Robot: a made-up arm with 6 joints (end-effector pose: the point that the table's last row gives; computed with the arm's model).
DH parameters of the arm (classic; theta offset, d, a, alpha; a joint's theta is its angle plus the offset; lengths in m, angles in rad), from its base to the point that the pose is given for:
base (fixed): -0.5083 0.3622 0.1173 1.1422
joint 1: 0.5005 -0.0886 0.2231 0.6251
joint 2: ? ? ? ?
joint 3: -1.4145 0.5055 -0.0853 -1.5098
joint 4: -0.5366 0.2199 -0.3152 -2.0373
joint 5: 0 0.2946 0.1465 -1.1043
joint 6: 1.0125 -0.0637 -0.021 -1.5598
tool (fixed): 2.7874 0.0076 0 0
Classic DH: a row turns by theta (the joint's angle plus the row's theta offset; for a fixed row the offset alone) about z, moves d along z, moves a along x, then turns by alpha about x.
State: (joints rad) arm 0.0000 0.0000 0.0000 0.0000 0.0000 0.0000
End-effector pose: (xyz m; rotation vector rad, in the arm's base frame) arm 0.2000 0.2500 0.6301 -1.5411 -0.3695 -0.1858
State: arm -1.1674 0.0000 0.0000 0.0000 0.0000 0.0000
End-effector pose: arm 0.5012 0.0020 0.4767 -1.0300 0.7411 0.0703
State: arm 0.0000 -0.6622 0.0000 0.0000 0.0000 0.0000
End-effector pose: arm 0.3412 0.2071 0.7131 -1.3553 0.0859 0.3399
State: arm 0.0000 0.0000 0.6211 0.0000 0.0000 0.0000
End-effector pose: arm 0.1868 0.3293 0.5379 -2.1367 -0.5342 -0.0889
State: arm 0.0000 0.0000 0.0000 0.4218 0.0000 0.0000
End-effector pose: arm 0.1506 0.3807 0.6301 -1.4285 -0.6834 0.1441
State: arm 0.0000 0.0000 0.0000 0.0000 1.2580 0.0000
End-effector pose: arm 0.1449 0.3085 0.4815 -0.5351 -0.1448 -1.0303
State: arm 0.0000 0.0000 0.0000 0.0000 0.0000 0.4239
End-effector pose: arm 0.2024 0.2409 0.6301 -1.6051 -0.0375 -0.5157
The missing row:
joint 2: 1.0091 -0.2126 -0.0022 -1.2665
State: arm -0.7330 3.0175 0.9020 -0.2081 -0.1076 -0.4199
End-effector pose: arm 0.6216 0.1176 0.1343 1.4826 0.2250 1.7470
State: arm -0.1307 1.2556 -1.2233 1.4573 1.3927 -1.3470
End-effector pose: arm -0.1510 0.3664 0.0666 1.3527 -2.5697 0.3585
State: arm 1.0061 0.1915 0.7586 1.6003 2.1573 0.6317
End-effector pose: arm 0.0296 0.0050 -0.2950 -1.2060 -0.3906 -0.2552
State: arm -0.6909 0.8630 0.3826 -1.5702 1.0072 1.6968
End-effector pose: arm -0.0467 0.0633 0.3171 -1.5622 -0.9147 2.4285
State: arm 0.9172 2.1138 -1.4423 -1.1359 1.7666 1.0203
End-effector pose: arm 0.4606 0.2523 0.5224 0.9048 0.3231 0.6007
